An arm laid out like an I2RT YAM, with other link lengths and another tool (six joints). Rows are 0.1 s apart.
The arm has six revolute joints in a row. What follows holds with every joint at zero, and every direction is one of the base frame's.
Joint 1 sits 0.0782 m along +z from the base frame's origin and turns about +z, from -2.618 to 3.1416 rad.
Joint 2 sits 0.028 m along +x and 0.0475 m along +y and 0.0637 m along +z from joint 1 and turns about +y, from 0 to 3.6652 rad.
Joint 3 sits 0.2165 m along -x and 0.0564 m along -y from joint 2 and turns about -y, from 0 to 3.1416 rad.
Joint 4 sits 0.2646 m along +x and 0.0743 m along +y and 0.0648 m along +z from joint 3 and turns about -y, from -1.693 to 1.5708 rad.
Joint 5 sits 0.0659 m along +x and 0.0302 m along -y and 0.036 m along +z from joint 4 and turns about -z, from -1.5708 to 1.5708 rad.
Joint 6 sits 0.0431 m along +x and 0.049 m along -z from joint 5 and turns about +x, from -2.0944 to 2.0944 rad.
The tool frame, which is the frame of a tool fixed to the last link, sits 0.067 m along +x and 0.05 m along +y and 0.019 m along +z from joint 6; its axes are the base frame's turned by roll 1.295, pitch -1.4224 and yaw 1.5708 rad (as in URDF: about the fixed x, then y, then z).
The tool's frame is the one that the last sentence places.
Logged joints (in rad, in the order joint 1, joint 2, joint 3, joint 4, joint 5, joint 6), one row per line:
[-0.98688 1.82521 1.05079 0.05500 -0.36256 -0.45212]
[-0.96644 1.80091 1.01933 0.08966 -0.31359 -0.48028]
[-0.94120 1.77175 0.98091 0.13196 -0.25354 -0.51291]
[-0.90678 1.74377 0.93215 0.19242 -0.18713 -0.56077]
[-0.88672 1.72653 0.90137 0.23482 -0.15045 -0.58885]
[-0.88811 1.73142 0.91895 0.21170 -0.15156 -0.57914]
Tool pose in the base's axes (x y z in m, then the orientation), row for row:
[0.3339 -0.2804 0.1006 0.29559 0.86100 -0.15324 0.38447]
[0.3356 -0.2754 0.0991 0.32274 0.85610 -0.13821 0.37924]
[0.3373 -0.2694 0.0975 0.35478 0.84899 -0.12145 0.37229]
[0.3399 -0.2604 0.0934 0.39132 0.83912 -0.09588 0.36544]
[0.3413 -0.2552 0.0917 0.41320 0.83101 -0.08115 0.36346]
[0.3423 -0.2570 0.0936 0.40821 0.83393 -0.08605 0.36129]
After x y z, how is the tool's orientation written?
As a quaternion, w x y z.
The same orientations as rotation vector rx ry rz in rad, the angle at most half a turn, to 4 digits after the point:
[2.2905 -0.4077 1.0228]
[2.2471 -0.3628 0.9954]
[2.1941 -0.3139 0.9621]
[2.1314 -0.2435 0.9282]
[2.0894 -0.2040 0.9139]
[2.1016 -0.2169 0.9105]

